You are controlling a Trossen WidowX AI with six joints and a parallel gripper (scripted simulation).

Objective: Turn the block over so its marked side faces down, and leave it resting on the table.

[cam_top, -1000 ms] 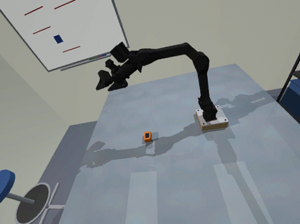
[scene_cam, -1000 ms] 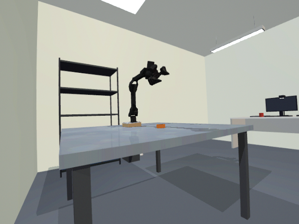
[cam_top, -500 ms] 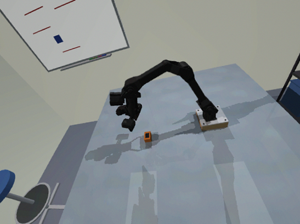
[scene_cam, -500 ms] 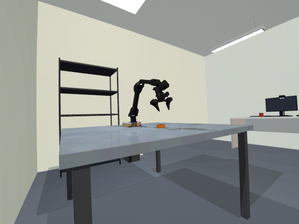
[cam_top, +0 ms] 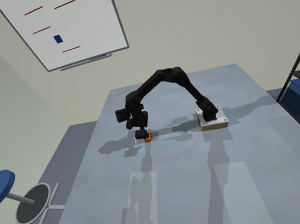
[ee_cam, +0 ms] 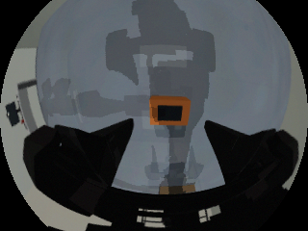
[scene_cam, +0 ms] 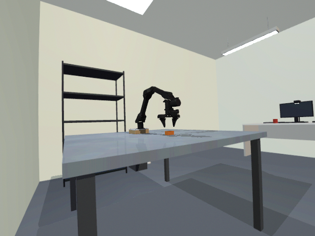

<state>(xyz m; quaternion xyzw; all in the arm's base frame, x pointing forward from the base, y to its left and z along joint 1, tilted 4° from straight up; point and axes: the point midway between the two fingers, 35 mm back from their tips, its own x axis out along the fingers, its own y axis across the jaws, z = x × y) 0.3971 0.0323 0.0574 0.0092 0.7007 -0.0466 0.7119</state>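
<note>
The block lies 40 mm below my gripper tip.
</note>
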